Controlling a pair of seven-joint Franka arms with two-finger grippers.
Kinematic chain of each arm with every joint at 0, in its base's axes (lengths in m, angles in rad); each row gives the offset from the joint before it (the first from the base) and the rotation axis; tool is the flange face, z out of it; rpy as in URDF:
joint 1: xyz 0 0 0.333 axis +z
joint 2: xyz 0 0 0 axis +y
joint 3: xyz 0 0 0.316 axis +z
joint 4: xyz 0.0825 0 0 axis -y
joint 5: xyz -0.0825 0 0.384 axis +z
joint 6: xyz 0 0 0 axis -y
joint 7: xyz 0.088 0 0 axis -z
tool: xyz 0 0 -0.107 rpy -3.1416 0 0
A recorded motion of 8 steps. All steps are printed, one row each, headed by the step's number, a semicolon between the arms.
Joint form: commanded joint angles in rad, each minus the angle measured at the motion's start. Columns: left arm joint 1, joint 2, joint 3, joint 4, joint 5, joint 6, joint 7; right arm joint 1, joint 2, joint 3, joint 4, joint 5, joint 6, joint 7.
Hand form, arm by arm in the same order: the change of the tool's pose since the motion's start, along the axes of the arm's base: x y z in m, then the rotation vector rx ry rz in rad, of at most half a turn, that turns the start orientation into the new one. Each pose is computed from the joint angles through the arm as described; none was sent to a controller.
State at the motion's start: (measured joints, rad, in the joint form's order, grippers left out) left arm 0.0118 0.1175 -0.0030 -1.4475 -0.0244 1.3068 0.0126; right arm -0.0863 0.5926 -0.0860 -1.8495 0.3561 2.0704 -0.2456
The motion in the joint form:
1: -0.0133 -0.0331 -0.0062 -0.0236 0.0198 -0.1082 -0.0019; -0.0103 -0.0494 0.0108 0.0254 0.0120 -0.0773 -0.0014
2: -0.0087 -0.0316 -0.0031 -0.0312 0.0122 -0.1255 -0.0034; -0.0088 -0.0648 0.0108 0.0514 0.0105 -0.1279 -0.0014
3: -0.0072 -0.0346 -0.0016 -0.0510 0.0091 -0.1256 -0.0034; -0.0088 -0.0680 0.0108 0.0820 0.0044 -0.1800 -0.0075
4: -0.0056 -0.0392 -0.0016 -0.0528 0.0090 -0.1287 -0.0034; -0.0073 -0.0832 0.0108 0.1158 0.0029 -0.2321 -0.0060
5: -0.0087 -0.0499 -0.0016 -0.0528 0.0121 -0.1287 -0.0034; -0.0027 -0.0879 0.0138 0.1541 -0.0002 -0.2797 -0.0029
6: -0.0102 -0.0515 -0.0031 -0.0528 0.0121 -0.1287 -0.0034; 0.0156 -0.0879 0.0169 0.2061 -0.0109 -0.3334 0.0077
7: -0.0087 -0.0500 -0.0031 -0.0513 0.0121 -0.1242 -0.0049; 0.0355 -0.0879 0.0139 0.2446 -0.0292 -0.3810 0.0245
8: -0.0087 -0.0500 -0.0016 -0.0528 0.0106 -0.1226 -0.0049; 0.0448 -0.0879 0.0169 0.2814 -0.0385 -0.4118 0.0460
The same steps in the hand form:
1: -0.0237 -0.0081 0.0023 0.0200 0.0987 -0.0191; 0.0069 0.0039 0.0360 0.0371 -0.0080 0.0076
2: -0.0259 -0.0050 -0.0025 0.0127 0.1252 -0.0108; 0.0115 0.0066 0.0533 0.0507 -0.0035 0.0222
3: -0.0277 -0.0039 -0.0093 0.0095 0.1421 -0.0081; 0.0153 0.0082 0.0650 0.0631 0.0088 0.0444
4: -0.0293 -0.0030 -0.0077 0.0093 0.1424 -0.0066; 0.0208 0.0108 0.0857 0.0741 0.0081 0.0591
5: -0.0321 -0.0043 -0.0021 0.0127 0.1317 -0.0094; 0.0270 0.0166 0.1021 0.0827 0.0104 0.0785
6: -0.0325 -0.0058 -0.0012 0.0128 0.1301 -0.0124; 0.0357 0.0305 0.1210 0.0823 0.0144 0.1113
7: -0.0315 -0.0051 -0.0012 0.0132 0.1256 -0.0094; 0.0402 0.0415 0.1348 0.0695 0.0300 0.1359
8: -0.0313 -0.0045 -0.0018 0.0117 0.1255 -0.0080; 0.0456 0.0491 0.1487 0.0595 0.0311 0.1421

